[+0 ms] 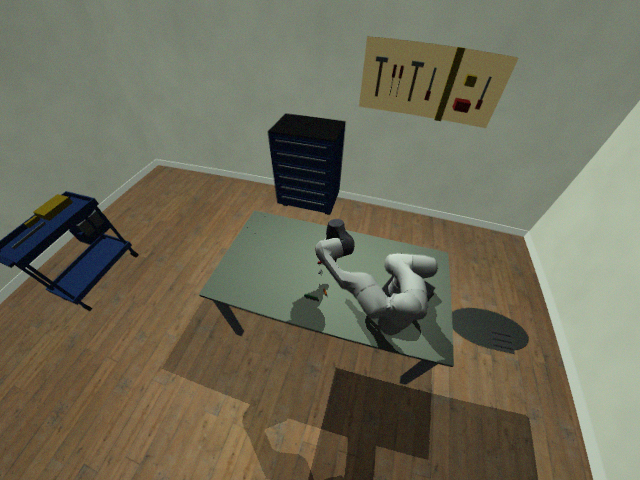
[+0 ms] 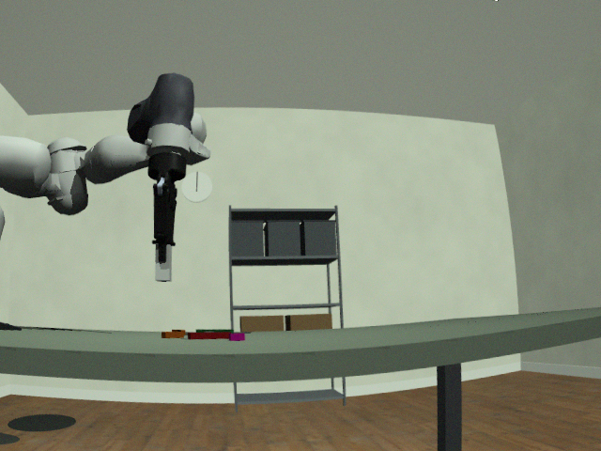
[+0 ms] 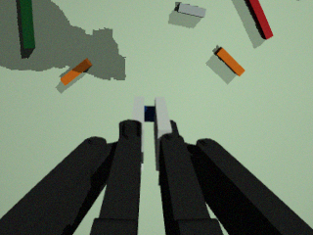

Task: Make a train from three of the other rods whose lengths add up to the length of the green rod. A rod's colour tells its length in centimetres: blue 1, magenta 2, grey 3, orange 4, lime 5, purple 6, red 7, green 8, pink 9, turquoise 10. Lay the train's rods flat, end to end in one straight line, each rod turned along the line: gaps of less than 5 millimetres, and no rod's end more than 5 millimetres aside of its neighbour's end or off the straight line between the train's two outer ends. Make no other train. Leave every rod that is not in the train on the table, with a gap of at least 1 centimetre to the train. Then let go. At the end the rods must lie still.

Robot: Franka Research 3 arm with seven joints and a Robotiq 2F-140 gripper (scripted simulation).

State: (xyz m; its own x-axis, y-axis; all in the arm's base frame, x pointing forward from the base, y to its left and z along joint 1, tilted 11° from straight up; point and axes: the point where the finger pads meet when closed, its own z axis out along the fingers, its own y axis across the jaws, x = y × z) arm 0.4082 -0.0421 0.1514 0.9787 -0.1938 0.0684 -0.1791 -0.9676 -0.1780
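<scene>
Now: hand 80 mm short of the grey rod, 60 mm to the left of it and 130 mm above it. Round my hand: green rod (110 mm ahead, 130 mm to the left, 130 mm below); red rod (70 mm ahead, 140 mm to the right, 130 mm below); blue rod (30 mm below).
</scene>
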